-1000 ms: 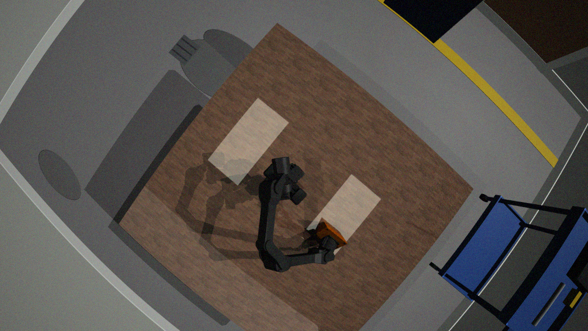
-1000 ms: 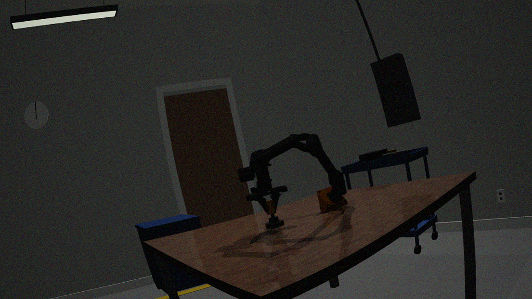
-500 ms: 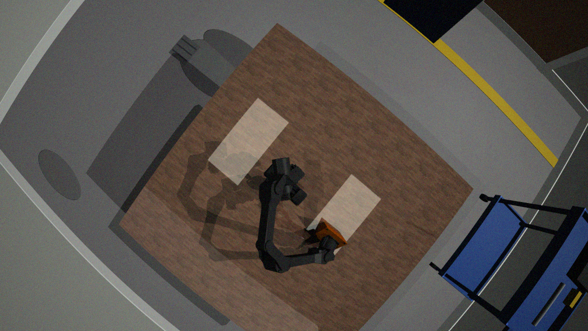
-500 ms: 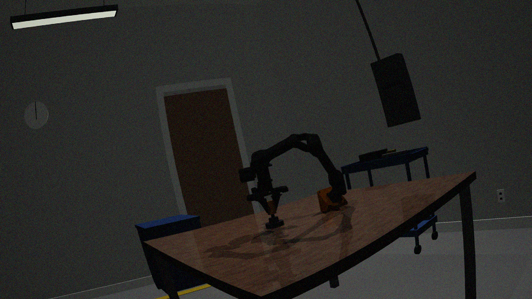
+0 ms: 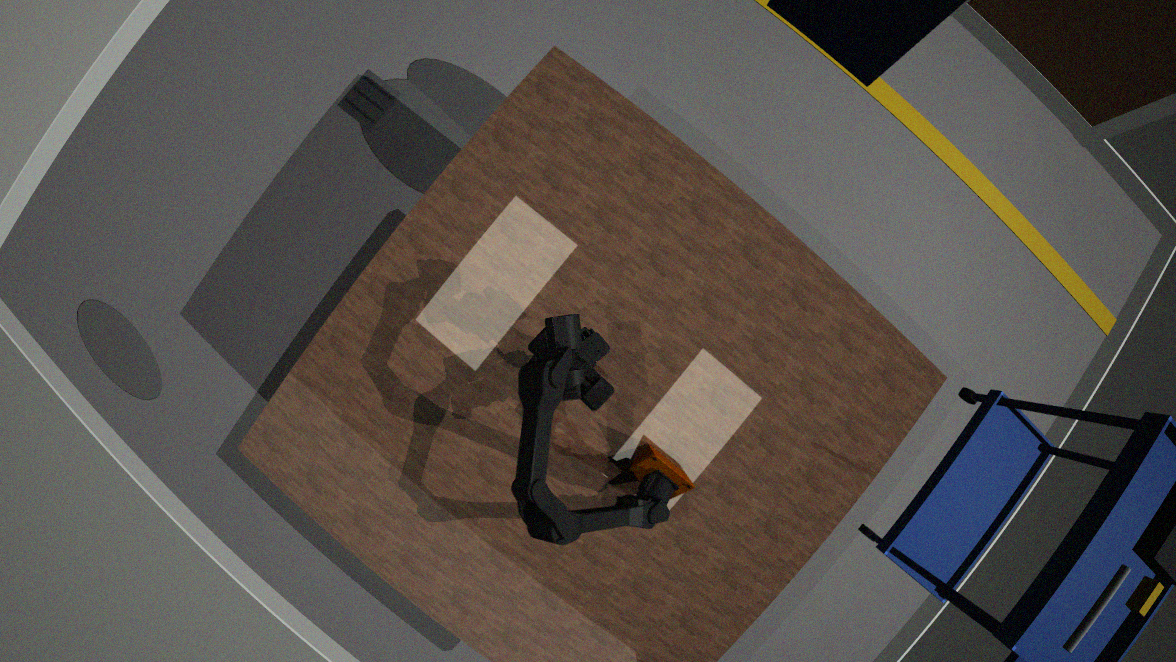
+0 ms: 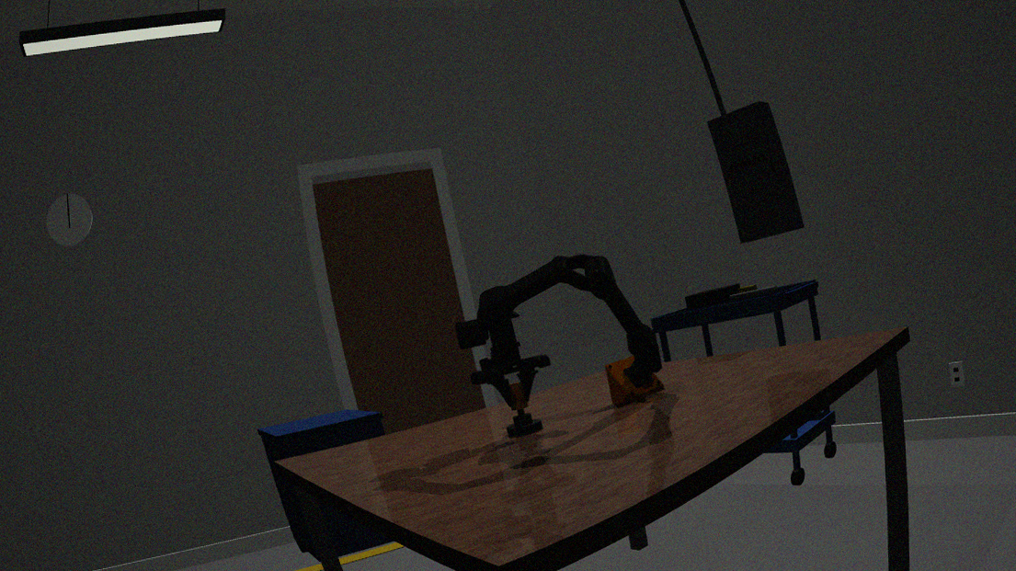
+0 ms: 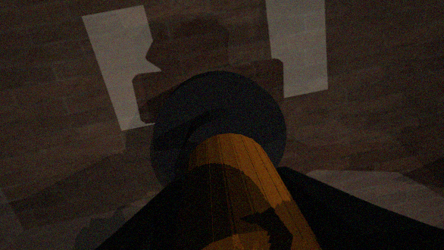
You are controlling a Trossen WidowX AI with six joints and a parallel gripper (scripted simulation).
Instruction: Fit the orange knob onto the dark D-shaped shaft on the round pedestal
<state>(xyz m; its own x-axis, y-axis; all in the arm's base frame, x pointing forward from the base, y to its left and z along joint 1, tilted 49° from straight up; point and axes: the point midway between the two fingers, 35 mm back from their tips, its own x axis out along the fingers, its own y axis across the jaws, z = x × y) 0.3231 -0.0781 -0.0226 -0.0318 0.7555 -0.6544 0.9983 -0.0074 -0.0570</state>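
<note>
Now: the orange knob 2 cm above my gripper tip. Round my gripper tip: round dark pedestal: 4 cm below.
</note>
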